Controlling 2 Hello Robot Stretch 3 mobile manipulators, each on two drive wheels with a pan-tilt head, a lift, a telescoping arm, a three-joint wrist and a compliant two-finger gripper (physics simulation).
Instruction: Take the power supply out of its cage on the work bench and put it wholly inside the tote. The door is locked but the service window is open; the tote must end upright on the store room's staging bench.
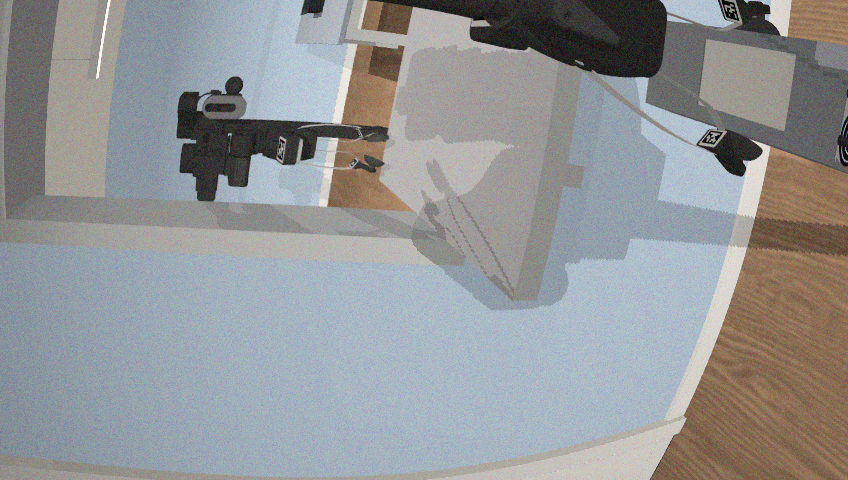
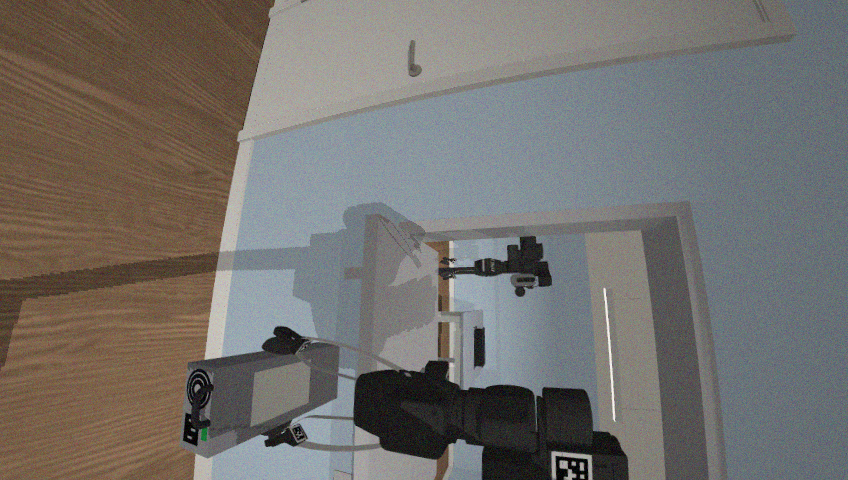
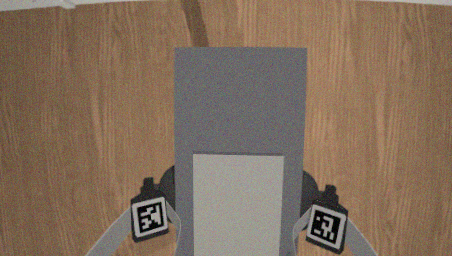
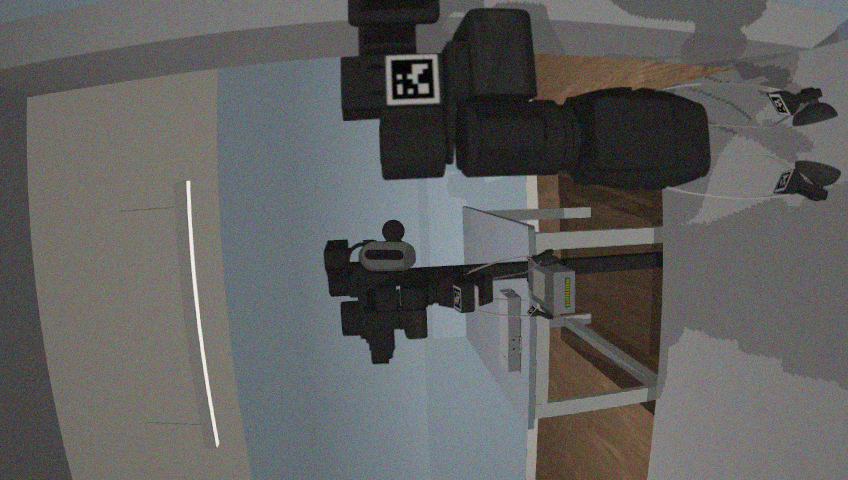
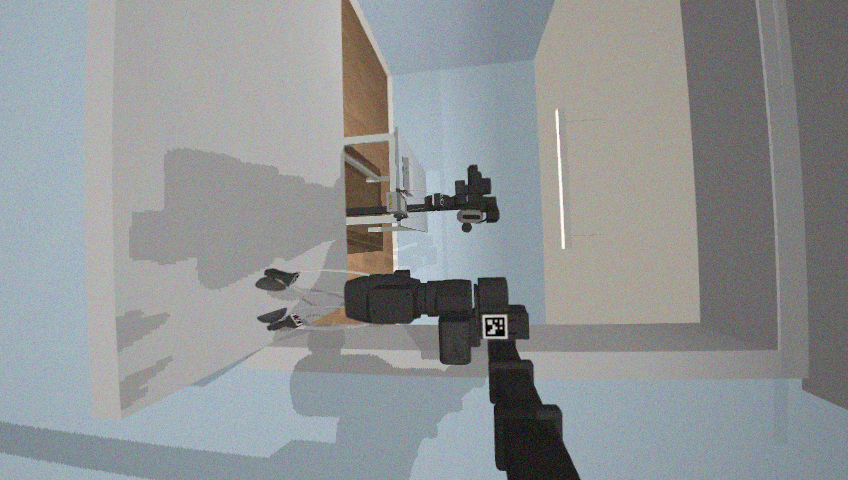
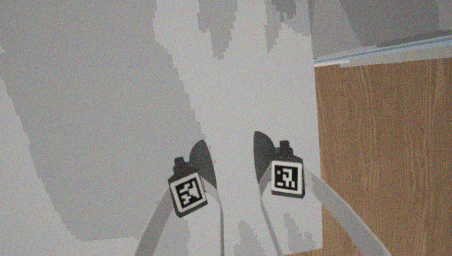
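Observation:
The power supply (image 1: 746,89) (image 2: 279,386) (image 3: 240,100) (image 4: 553,288) is a long grey box with a pale label. My r1 gripper (image 1: 742,89) (image 2: 282,389) (image 3: 239,187) is shut on it across its sides, in the air on r1's side of the window. My r2 gripper (image 1: 378,148) (image 4: 818,142) (image 5: 271,298) (image 6: 234,160) is open and empty over the pale sill slab (image 1: 464,113) (image 5: 208,89) (image 6: 100,125) of the service window. A dark box, perhaps the tote, stands on a bench (image 2: 471,315) beyond the window. A low grey box, perhaps the cage (image 4: 510,333), is on r1's bench (image 4: 499,237).
The window frame (image 1: 208,237) (image 2: 565,217) (image 5: 595,362) bounds the opening. A pale door (image 2: 535,35) with a lever handle (image 2: 411,59) is shut beside it. r1's body (image 4: 380,297) stands beyond the window from r2, by its bench. Wood floor shows below the sill.

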